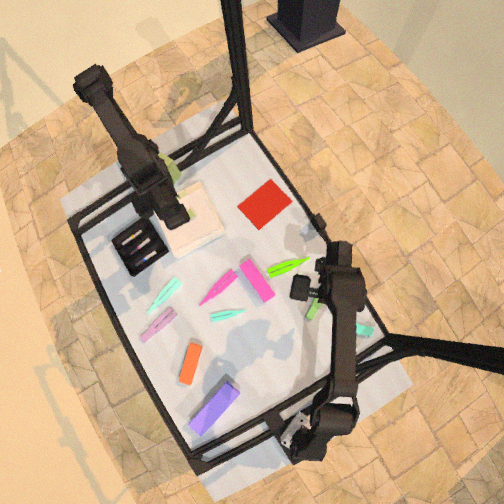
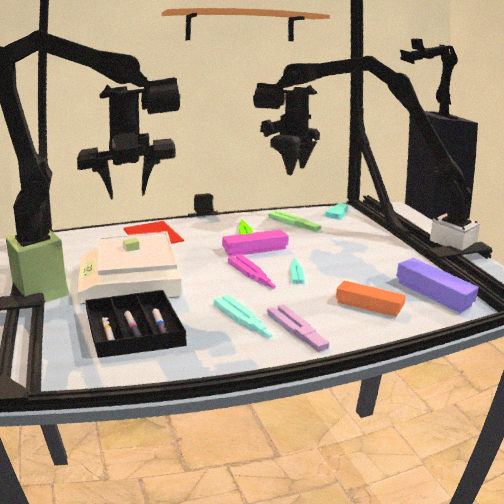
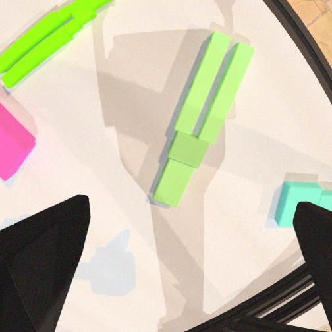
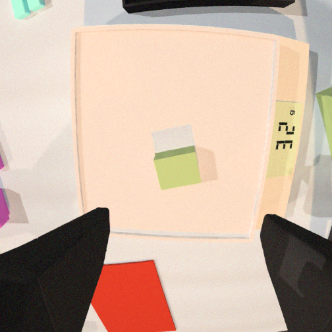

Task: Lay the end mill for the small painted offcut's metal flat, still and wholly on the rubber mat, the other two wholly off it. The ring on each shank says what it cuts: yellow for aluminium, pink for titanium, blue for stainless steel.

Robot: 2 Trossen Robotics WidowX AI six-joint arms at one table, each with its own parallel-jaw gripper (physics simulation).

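Note:
The small green-painted offcut (image 2: 131, 244) (image 4: 177, 172) sits on the pan of the pale scale (image 1: 200, 239) (image 2: 130, 288) (image 4: 120, 75), whose small display seems to read 32 g. The end mills with yellow ring (image 1: 132, 236) (image 2: 108, 328), pink ring (image 1: 143, 244) (image 2: 132, 322) and blue ring (image 1: 149, 257) (image 2: 158, 320) lie in separate compartments of the black tray (image 2: 140, 345) (image 4: 210, 6). The red rubber mat (image 1: 264, 204) (image 2: 155, 230) (image 4: 135, 295) bears no end mill. My right gripper (image 2: 127, 195) (image 4: 187, 223) is open and empty above the scale. My left gripper (image 2: 296, 170) (image 3: 197, 211) is open and empty, high above a green clamp-like piece (image 3: 189, 147).
A magenta block (image 1: 257, 280) (image 2: 255, 242), an orange block (image 1: 190, 363) (image 2: 370, 298) and a purple block (image 1: 214, 408) (image 2: 437, 284) lie on the table. Several coloured clamp-like pieces lie around them, a turquoise one (image 1: 165, 295) (image 2: 241, 315) near the tray. Dark frame rails edge the table.

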